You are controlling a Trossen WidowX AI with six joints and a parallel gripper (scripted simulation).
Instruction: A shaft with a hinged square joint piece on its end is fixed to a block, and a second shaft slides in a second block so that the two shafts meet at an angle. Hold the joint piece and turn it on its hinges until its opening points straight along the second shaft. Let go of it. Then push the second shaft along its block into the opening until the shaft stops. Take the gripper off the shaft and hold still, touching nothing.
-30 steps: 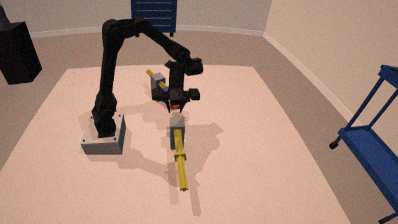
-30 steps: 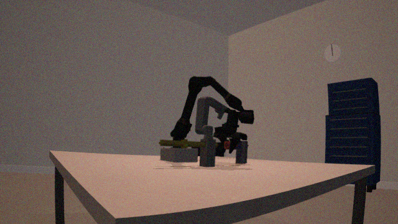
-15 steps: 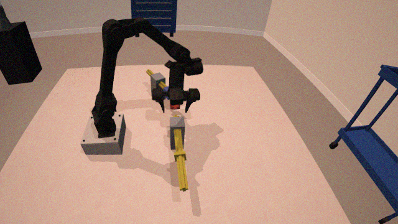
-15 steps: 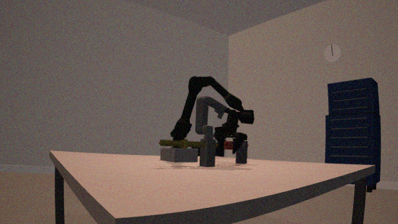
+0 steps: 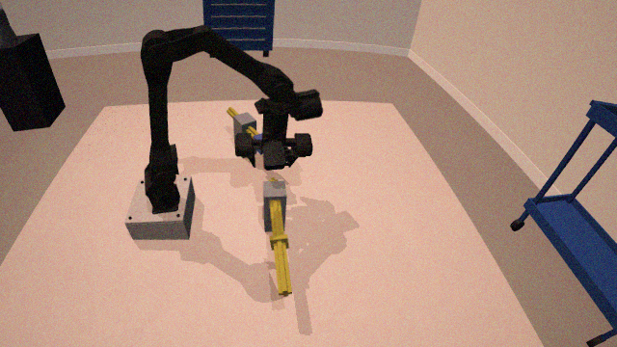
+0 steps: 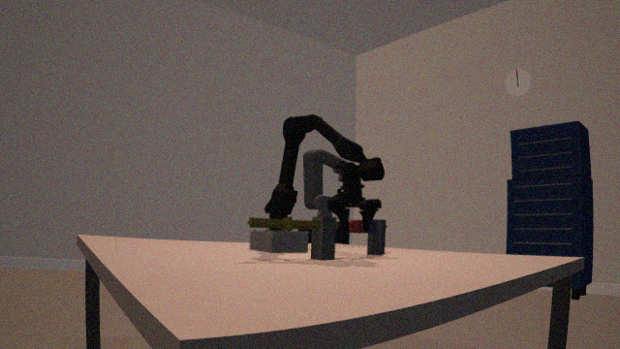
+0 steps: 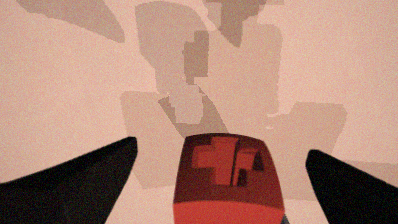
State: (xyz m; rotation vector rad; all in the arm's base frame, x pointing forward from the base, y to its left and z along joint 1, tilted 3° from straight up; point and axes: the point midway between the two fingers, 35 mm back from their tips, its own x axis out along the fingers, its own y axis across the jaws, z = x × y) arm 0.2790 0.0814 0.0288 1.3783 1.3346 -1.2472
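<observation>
Now: the red piece 2 cm to the left of my gripper tip and 2 cm above it.
</observation>
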